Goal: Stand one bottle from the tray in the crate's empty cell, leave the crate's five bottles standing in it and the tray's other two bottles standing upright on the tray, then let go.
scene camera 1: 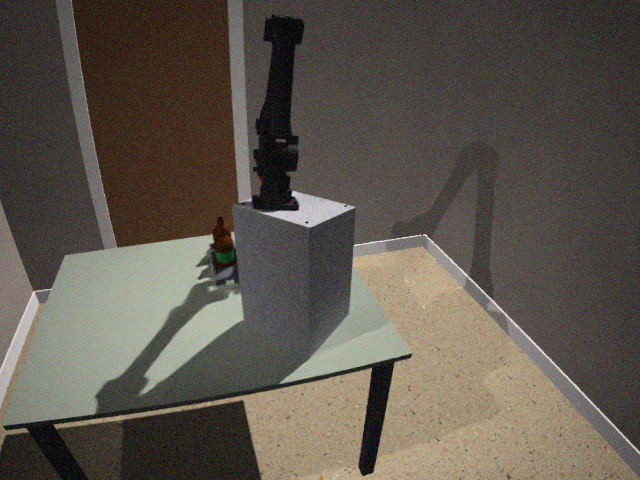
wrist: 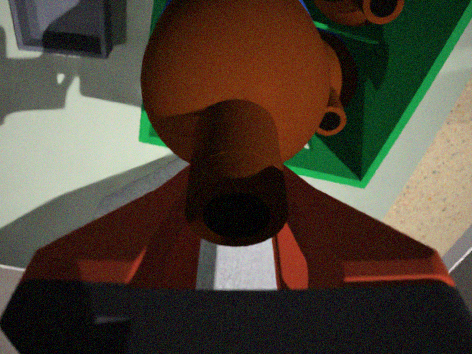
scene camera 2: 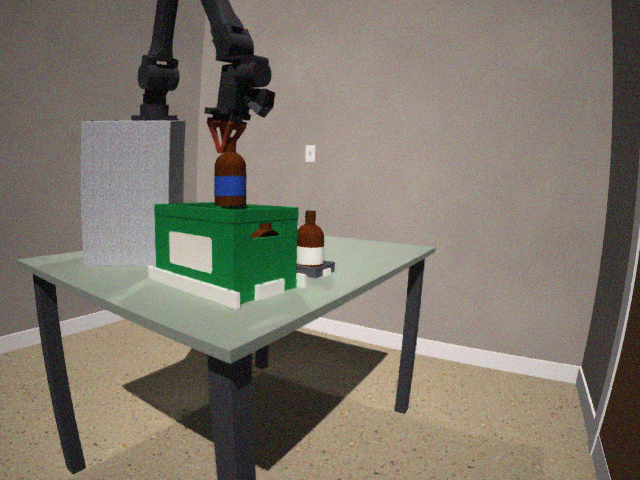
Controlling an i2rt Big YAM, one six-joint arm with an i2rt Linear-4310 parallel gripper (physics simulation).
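Where they show: gripper, fingertip midpoint: (wrist: 236, 176) (scene camera 2: 223, 153); arm's base at its link origin: (scene camera 1: 274, 205) (scene camera 2: 154, 120).
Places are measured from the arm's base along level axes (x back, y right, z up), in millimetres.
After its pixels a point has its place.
Observation:
My gripper (scene camera 2: 226, 146) @(y 22, x -368, z -125 mm) (wrist: 236, 176) @(y 22, x -368, z -125 mm) is shut on the neck of a brown bottle with a blue band (scene camera 2: 230, 186) @(y 38, x -415, z -201 mm) (wrist: 235, 75) @(y 11, x -405, z -126 mm). The bottle hangs upright over the green crate (scene camera 2: 266, 263) @(y 61, x -551, z -351 mm) (wrist: 325, 176) @(y 114, x -282, z -243 mm), its base about level with the rim; whether it is inside a cell is hidden. Two crate bottles (wrist: 382, 6) @(y 99, x -413, z -255 mm) (wrist: 331, 120) @(y 102, x -326, z -255 mm) show partly beside it, and a brown shoulder (scene camera 2: 264, 231) shows through the handle hole. The dark tray (scene camera 1: 224, 273) @(y -174, x -317, z -413 mm) (scene camera 2: 312, 270) @(y -132, x -523, z -400 mm) (wrist: 75, 52) @(y -139, x -259, z -393 mm) bears an upright green-banded bottle (scene camera 1: 224, 256) @(y -168, x -356, z -362 mm) with another bottle behind it; a white-banded bottle (scene camera 2: 310, 255) @(y -146, x -505, z -367 mm) stands there in scene camera 2.
A tall grey pedestal (scene camera 1: 276, 268) @(y -13, x 99, z -139 mm) (scene camera 2: 126, 191) @(y 136, x -98, z -216 mm) carries the arm at the table's side. White strips (scene camera 2: 193, 287) @(y 162, x -444, z -402 mm) (scene camera 2: 269, 289) @(y 64, x -563, z -401 mm) lie along the crate's foot. The tray stands beside the crate on the pale green table (scene camera 1: 103, 310) @(y -617, x -160, z -418 mm) (scene camera 2: 361, 263) @(y -378, x -523, z -418 mm).

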